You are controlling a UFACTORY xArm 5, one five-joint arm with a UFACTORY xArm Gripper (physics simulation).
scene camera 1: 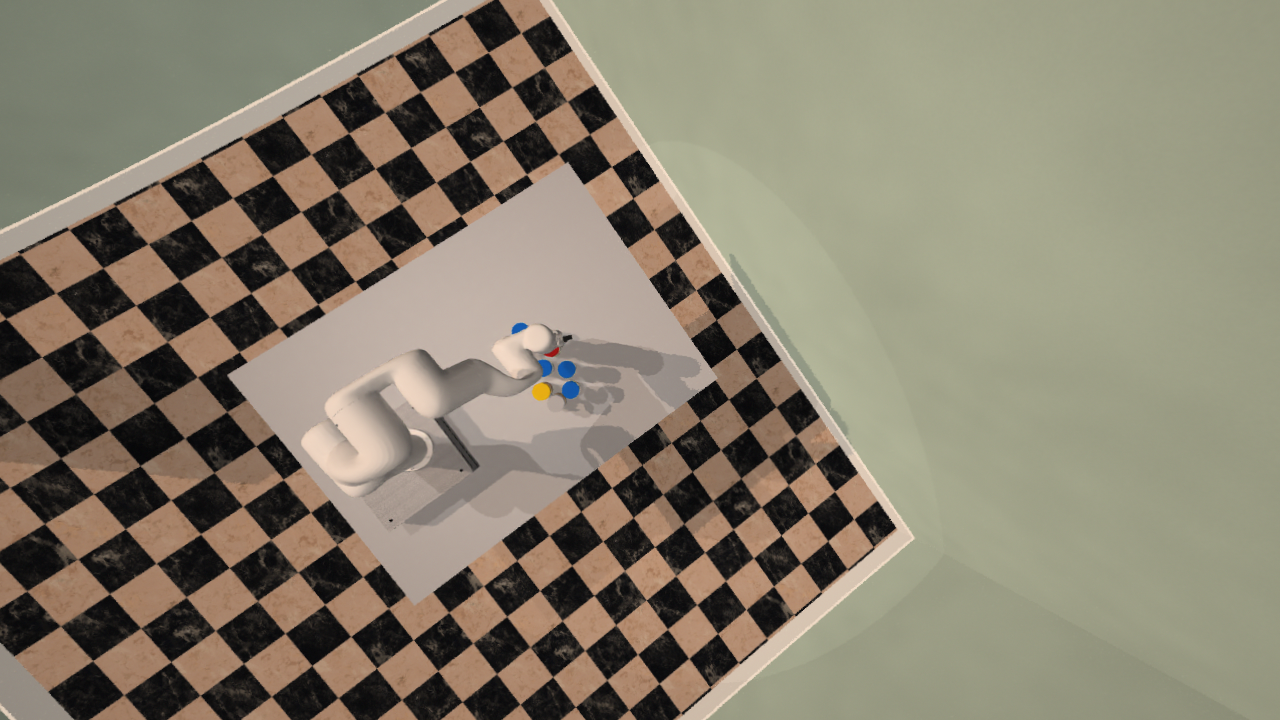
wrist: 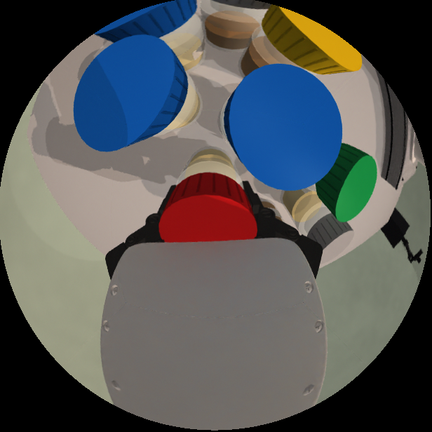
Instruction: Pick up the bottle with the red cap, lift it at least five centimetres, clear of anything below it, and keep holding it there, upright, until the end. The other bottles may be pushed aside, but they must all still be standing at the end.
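Frame: origin at the arm's base, x left, y up, z ahead, level; centimetres.
Seen in the pictures: arm's base at its link origin: (scene camera 1: 412, 449).
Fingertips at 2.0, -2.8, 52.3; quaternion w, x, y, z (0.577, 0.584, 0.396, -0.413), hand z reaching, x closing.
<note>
Offsets run from my fingertips to a thing's top centre, as dx, dy, dz. Level surfaces: height alone.
The bottle with the red cap (scene camera 1: 551, 351) (wrist: 208, 217) is upright between the fingers in the wrist view, its pale yellowish body showing past the cap. My gripper (scene camera 1: 562, 341) (wrist: 210, 194) is shut on this bottle, with one black finger against each side. The palm hides part of the cap in the wrist view, and the arm hides part of it in the scene view. I cannot tell whether the bottle's base touches the table {dy -4.0} (scene camera 1: 501, 241).
Blue-capped bottles {-9.7, +6.5, -0.2} (scene camera 1: 566, 368) (wrist: 286, 127) stand close by, one almost beside the right finger. A yellow-capped bottle {-10.7, +6.5, -10.7} (scene camera 1: 541, 391) (wrist: 320, 40) stands farther off. A green-capped bottle (wrist: 350, 182) and a grey-capped bottle (wrist: 331, 232) stand right of the gripper in the wrist view.
</note>
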